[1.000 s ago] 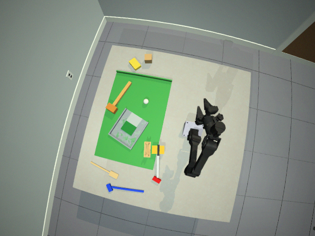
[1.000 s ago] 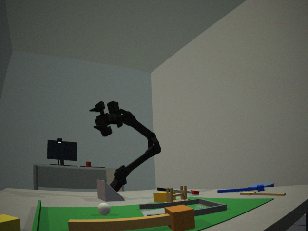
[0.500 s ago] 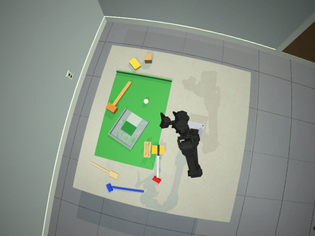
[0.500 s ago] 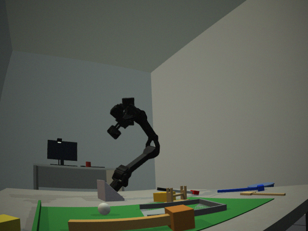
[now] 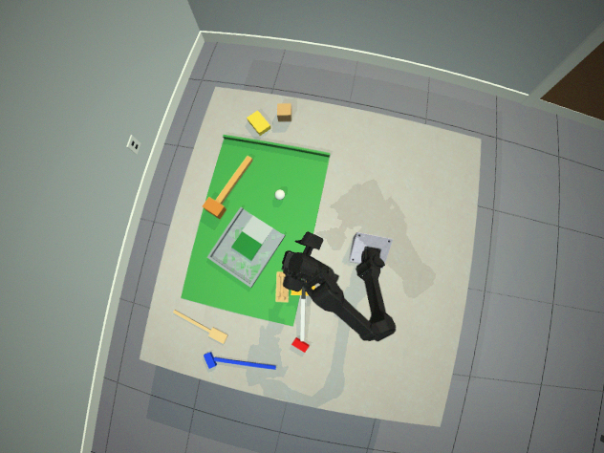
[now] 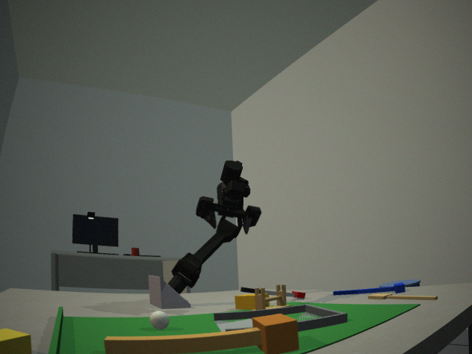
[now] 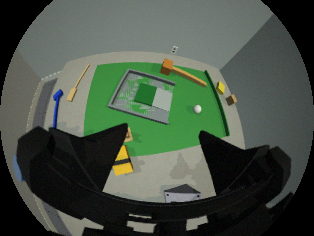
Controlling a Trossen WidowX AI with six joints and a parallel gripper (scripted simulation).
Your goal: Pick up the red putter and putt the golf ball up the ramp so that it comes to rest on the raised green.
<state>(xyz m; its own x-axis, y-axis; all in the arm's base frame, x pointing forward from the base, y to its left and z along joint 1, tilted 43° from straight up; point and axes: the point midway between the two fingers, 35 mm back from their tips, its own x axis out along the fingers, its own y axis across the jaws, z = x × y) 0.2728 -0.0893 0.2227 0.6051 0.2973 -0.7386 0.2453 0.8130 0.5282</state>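
Now: gripper tip 8 cm past the red putter, 21 cm to the right of it and 21 cm above it. From my gripper tip the other things lie so: blue putter: 14 cm ahead, 45 cm to the left, 23 cm below; yellow block: 6 cm behind, 10 cm to the left, 22 cm below; white golf ball: 11 cm ahead, 25 cm to the right, 22 cm below.
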